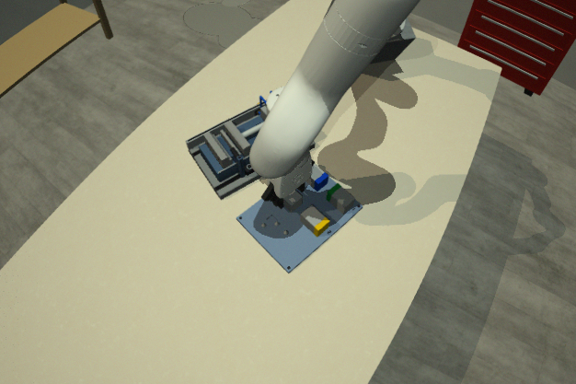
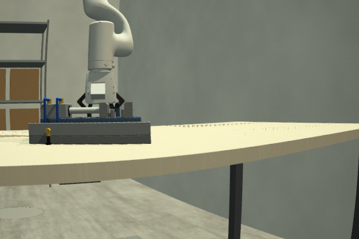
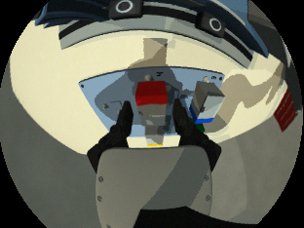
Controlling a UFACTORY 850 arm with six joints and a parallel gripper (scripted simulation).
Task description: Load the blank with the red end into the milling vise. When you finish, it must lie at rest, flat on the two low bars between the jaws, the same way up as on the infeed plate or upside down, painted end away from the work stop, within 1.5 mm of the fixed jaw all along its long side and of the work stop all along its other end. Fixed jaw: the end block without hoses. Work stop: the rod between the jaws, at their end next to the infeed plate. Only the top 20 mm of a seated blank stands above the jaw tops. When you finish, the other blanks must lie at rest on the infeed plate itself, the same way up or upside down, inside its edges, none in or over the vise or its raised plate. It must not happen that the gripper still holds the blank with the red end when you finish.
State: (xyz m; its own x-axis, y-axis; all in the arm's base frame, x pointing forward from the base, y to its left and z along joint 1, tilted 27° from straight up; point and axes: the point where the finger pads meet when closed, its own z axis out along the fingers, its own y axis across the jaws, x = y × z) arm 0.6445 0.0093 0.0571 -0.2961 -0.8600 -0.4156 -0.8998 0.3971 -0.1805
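My gripper is now 2 cm above the red-ended blank. Round my hand: yellow-ended blank 3 cm ahead, 9 cm to the left, 2 cm below; blue-ended blank 9 cm behind, 3 cm to the left, 2 cm below; blue infeed plate 1 cm ahead, 4 cm to the left, 4 cm below.
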